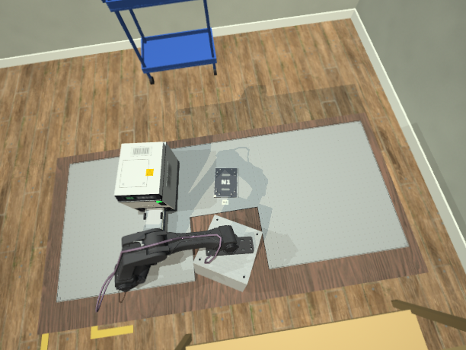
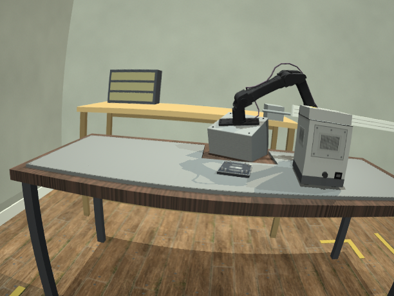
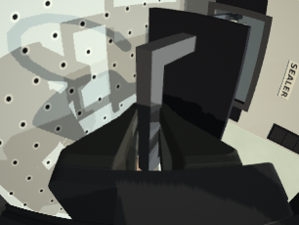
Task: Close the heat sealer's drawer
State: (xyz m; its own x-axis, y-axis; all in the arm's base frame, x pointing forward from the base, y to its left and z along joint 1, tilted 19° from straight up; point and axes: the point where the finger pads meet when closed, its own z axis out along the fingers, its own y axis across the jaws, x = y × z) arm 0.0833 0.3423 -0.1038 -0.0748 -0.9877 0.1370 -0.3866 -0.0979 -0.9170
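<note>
Right now the sealer drawer is 100 mm ahead of my hand and 10 mm below it. Also, from my hand: dark plate (360 mm to the right, 270 mm ahead, 70 mm below).
</note>
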